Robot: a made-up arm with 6 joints.
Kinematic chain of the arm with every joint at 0, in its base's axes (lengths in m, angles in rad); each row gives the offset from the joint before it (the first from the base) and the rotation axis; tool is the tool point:
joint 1: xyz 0 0 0.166 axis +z
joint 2: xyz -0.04 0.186 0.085 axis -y
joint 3: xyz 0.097 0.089 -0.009 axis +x
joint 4: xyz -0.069 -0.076 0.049 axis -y
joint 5: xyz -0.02 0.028 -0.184 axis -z
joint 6: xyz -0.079 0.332 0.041 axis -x
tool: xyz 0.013 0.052 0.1
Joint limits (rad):
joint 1: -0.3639..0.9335
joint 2: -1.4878..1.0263
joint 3: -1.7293..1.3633
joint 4: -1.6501..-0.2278
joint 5: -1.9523..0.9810
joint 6: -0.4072..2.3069
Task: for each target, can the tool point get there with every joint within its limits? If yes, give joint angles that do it. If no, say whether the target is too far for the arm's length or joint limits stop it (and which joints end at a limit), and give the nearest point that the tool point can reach.
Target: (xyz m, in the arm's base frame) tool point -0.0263 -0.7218 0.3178
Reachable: no: joint limits stop it (at a limit: joint 1, joint 2, joint 5) | nearest point -0.1012 -0.3922 0.3059 | short by 0.338 m
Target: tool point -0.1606 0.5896 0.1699
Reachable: yes | joints -0.2437 -0.3224 -0.9000 -0.4309 -0.4478 0.0948
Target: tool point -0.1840 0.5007 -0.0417
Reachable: yes | joints 0.1901 0.0164 -1.3966 -1.3674 -0.2001 0.0722
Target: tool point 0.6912 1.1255 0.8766
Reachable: no: too far | nearest point 0.3399 0.6533 0.5253 | short by 0.685 m
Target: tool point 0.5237 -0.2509 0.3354
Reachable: no: joint limits stop it (at a limit: joint 1, joint 2, joint 4) | nearest point 0.4074 -0.1237 0.3571 | short by 0.174 m
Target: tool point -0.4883 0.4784 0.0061
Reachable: yes | joints 0.7733 0.7064 -1.4158 -1.4082 -0.6773 0.8251
